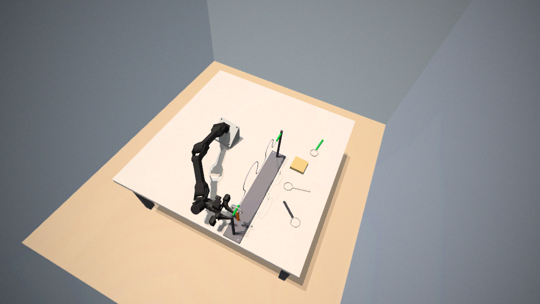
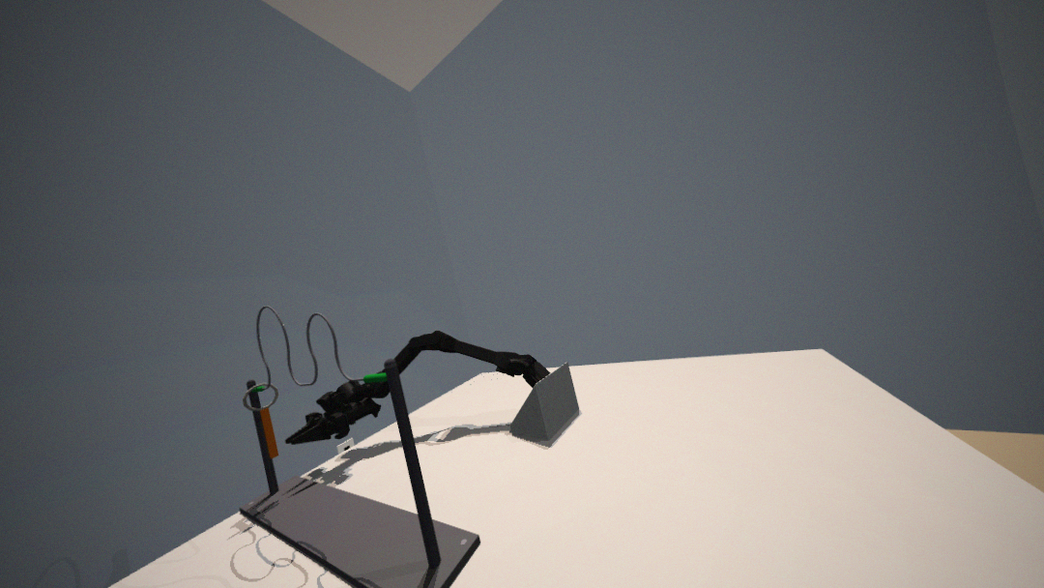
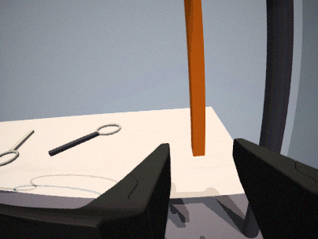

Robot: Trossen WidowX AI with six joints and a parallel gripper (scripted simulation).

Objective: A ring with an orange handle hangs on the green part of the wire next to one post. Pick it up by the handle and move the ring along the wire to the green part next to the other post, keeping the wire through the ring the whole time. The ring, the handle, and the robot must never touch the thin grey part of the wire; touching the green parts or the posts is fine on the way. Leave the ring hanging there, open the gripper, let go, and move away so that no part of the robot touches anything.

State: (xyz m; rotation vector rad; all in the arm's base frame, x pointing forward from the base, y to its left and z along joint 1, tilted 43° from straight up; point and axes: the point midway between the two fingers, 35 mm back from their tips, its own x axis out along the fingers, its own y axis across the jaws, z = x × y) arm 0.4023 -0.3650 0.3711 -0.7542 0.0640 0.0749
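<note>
The ring with orange handle is 30 mm ahead of my gripper tip and 90 mm above it. From my gripper tip the other things lie so: white-handled ring (200 mm ahead, 410 mm to the left, 120 mm below); then black-handled ring (270 mm ahead, 230 mm to the left, 120 mm below); then tan block (150 mm ahead, 580 mm to the left, 110 mm below).
</note>
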